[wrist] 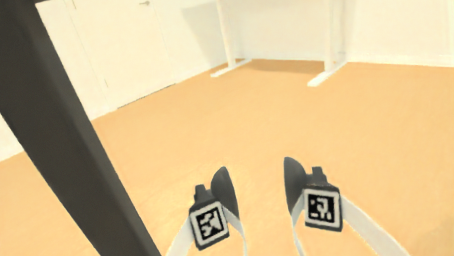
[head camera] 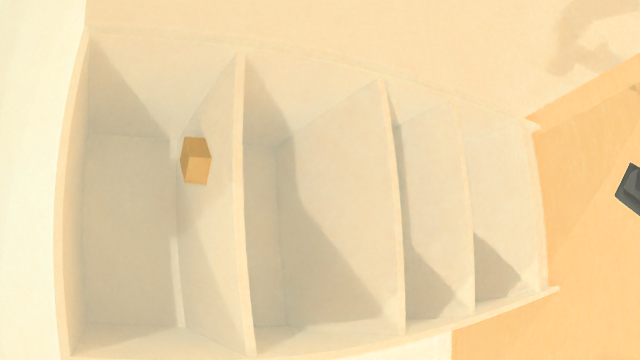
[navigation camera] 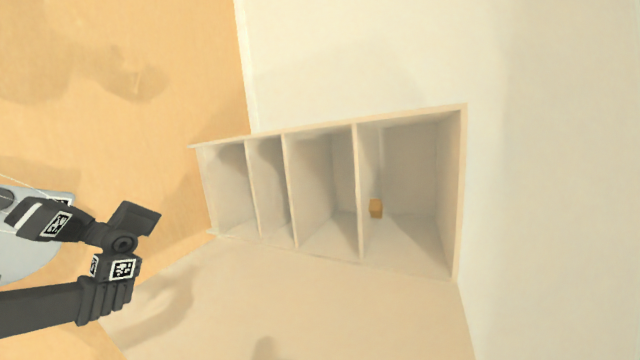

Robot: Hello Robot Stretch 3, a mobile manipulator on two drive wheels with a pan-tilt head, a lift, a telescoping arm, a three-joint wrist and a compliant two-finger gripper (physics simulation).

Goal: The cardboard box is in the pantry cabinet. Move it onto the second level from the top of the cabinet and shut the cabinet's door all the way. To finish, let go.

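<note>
The cardboard box (head camera: 196, 161) (navigation camera: 375, 208) stands upright in the top compartment of the pantry cabinet (head camera: 62, 200) (navigation camera: 459, 200), on that compartment's shelf board, set back and toward the door side. The head view shows the cabinet turned sideways, with its top at the left. The second level from the top (head camera: 345, 200) (navigation camera: 312, 185) holds no object that shows. The cabinet door (head camera: 350, 25) (navigation camera: 300, 300) stands wide open. My gripper (wrist: 257, 180) is open, with nothing between its fingers; it is outside the cabinet and apart from the box.
A black wrist and arm (navigation camera: 40, 305) show at the left of the navigation view, over the floor and beside the door's outer edge. The wrist view shows orange floor (wrist: 250, 115), white stand legs (wrist: 330, 40) and a room door (wrist: 120, 50) against the far walls.
</note>
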